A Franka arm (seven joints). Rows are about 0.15 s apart.
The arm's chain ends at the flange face. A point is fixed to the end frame.
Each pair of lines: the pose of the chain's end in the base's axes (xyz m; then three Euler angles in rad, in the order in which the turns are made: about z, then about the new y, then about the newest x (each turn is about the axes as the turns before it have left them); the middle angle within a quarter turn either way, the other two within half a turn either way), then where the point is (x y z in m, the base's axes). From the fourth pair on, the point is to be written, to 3 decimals.
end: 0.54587 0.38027 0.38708 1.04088 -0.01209 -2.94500
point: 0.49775 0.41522 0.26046
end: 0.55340 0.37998 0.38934 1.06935 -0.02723 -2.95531
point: 0.50638 0.41461 0.26222
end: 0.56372 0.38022 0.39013 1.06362 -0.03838 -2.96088
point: 0.51822 0.41602 0.26279
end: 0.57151 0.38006 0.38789 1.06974 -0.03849 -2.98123
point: 0.528 0.414 0.259
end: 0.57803 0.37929 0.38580 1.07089 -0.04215 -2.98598
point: 0.535 0.414 0.257
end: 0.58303 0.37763 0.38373 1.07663 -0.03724 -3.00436
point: 0.542 0.410 0.254
